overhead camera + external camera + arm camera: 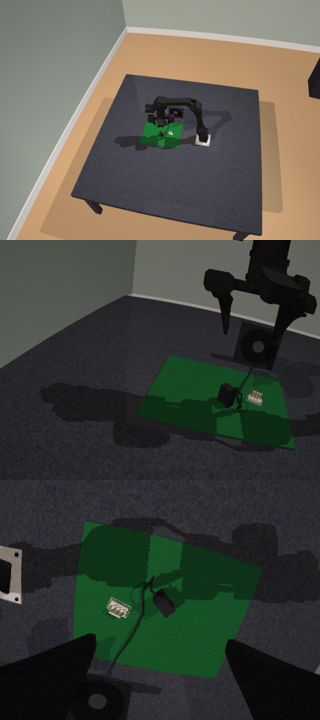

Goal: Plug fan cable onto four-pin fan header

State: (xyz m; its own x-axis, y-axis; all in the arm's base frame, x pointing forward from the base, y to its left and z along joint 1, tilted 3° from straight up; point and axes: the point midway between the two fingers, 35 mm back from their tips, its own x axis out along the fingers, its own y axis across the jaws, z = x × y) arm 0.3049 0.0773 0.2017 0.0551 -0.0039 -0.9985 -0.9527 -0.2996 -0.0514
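Right now the black plug is 10 mm ahead of my gripper tip, 10 mm to the right of it and 130 mm below it. Also, from my gripper tip: green board 20 mm ahead, 40 mm to the right, 170 mm below; white four-pin header 50 mm behind, 50 mm to the right, 160 mm below; black fan 40 mm behind, 230 mm to the right, 100 mm below.
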